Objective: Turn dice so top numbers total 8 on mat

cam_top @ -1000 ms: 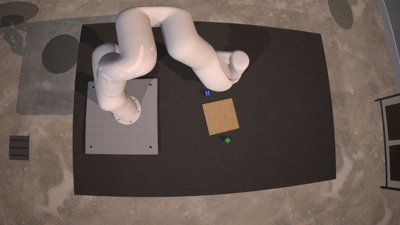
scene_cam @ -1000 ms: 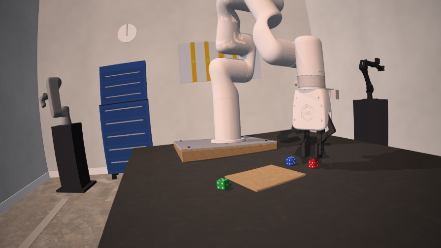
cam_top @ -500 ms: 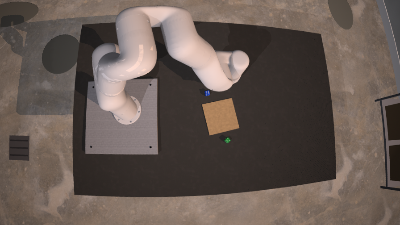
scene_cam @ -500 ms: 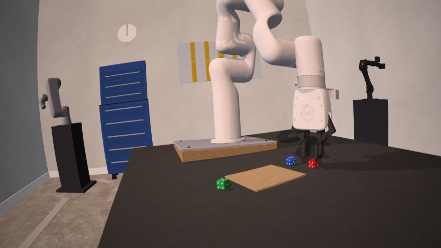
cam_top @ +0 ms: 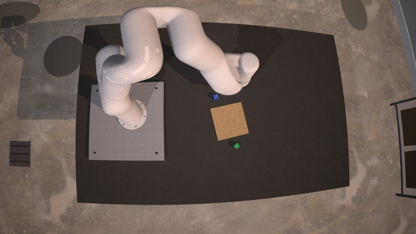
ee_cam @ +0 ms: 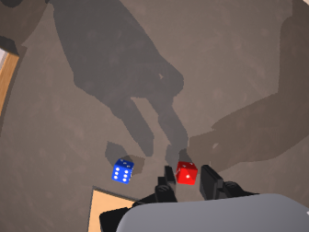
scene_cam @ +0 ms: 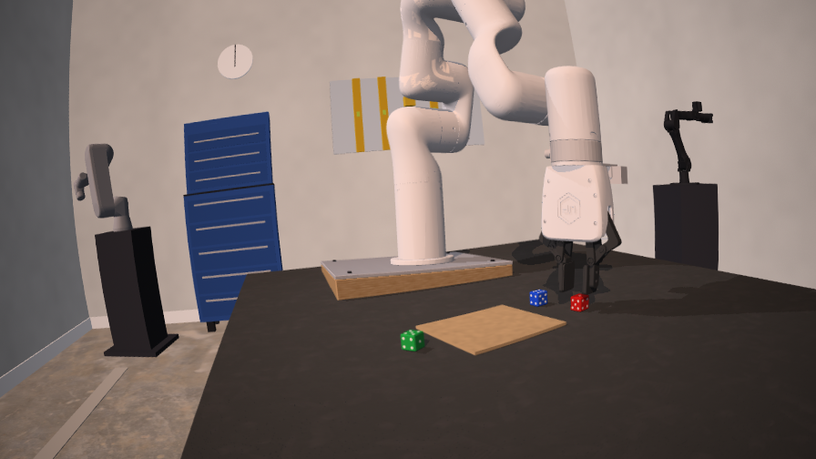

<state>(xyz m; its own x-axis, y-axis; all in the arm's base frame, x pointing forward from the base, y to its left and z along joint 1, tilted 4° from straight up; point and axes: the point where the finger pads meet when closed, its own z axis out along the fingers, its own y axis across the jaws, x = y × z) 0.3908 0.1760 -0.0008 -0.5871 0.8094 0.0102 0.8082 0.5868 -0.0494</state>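
The red die is 40 mm below my hand. From my hand the other things lie so: tan mat 20 mm ahead, 130 mm to the right, 40 mm below; then green die 60 mm ahead, 230 mm to the right, 40 mm below; then blue die 60 mm behind, 40 mm to the right, 40 mm below.
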